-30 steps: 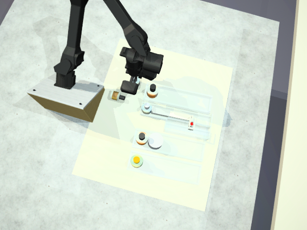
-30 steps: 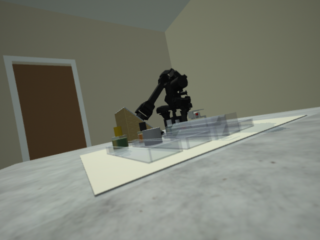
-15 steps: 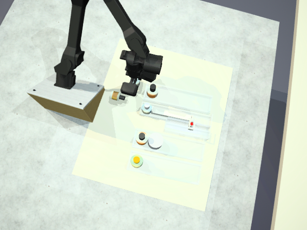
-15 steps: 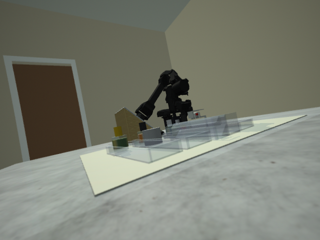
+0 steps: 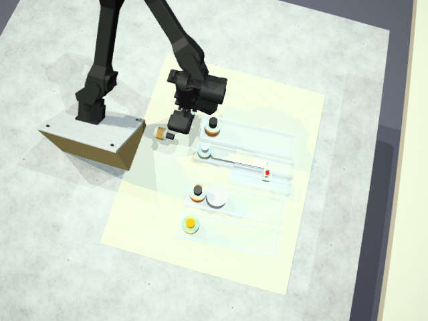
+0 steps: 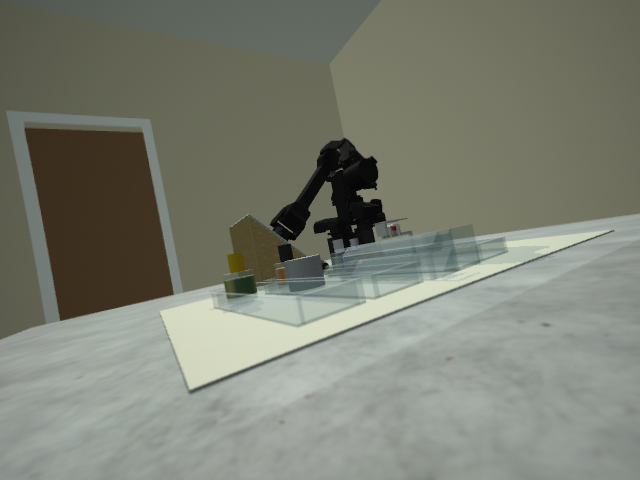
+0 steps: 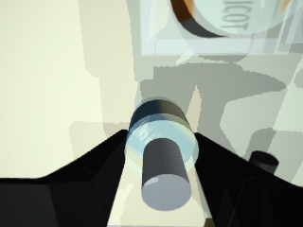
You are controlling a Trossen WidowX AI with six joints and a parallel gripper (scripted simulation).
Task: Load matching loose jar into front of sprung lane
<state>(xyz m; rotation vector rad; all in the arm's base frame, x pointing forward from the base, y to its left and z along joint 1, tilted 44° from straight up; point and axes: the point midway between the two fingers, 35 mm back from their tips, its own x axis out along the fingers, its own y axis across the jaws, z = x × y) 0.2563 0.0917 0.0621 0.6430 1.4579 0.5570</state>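
Right now the grey puck is 15 cm ahead of my gripper tip and 23 cm to the right of it. From my gripper tip the other things lie so: sprung lane (23 cm ahead, 13 cm to the right, 1 cm below); then red mark (27 cm ahead, 14 cm to the right, 4 cm above).
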